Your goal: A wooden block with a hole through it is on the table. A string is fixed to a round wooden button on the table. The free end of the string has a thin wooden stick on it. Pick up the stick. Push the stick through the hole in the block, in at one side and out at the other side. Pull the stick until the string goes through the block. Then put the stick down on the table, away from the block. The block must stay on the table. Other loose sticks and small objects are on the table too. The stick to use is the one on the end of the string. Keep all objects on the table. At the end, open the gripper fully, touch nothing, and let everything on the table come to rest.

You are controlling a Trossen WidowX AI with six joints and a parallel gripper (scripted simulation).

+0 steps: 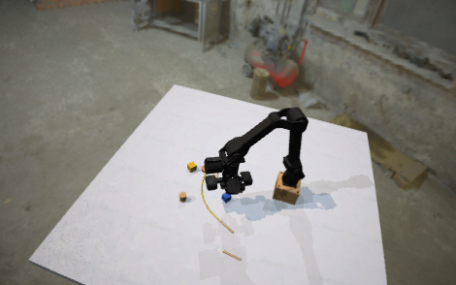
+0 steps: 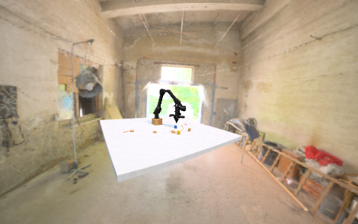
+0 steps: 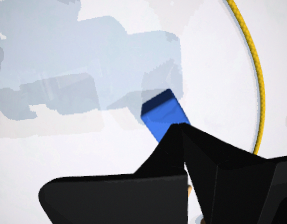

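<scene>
My gripper tip is now 10 mm to the left of the blue block and 50 mm above it. From my gripper tip the other things lie so: loose stick: 80 mm behind, 250 mm to the left, 60 mm below; round wooden button: 130 mm ahead, 150 mm to the right, 50 mm below; yellow cube: 190 mm ahead, 140 mm to the right, 40 mm below.
</scene>
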